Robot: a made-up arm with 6 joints.
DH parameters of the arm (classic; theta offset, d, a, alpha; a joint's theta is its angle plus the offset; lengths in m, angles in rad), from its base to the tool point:
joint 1: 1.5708 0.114 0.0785 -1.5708
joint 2: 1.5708 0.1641 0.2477 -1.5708
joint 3: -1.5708 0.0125 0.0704 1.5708
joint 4: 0 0.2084 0.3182 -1.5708
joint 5: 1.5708 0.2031 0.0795 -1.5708
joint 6: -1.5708 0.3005 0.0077 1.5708
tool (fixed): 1.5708 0.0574 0 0
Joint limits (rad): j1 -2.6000..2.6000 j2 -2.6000..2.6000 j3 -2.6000..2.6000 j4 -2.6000..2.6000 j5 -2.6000..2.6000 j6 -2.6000..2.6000
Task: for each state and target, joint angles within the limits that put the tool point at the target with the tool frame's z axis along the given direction. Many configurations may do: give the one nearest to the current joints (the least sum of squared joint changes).
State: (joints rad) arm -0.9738 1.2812 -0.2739 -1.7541 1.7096 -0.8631
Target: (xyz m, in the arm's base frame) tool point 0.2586 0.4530 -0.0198 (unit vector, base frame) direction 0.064 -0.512 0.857
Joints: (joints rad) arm -1.0603 1.1053 0.3874 -2.5255 1.7898 -1.6391
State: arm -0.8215 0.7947 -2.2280 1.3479 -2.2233 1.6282
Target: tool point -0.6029 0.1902 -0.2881 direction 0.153 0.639 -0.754
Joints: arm -1.2336 0.3725 -2.1483 2.0153 -2.1892 1.3089
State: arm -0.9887 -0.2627 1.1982 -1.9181 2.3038 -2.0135
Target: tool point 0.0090 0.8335 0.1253 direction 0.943 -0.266 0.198
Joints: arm -0.9869 -0.0763 0.6073 -1.4066 2.0867 -0.9137
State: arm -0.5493 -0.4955 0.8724 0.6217 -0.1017 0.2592
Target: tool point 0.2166 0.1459 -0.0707 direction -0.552 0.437 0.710
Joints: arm -1.3705 -1.4395 0.7073 1.2709 -0.6660 -0.2465
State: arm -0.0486 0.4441 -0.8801 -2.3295 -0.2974 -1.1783
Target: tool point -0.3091 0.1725 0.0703 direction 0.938 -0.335 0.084
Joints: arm -0.2470 0.2075 -0.2092 -1.6994 0.0481 -1.3000
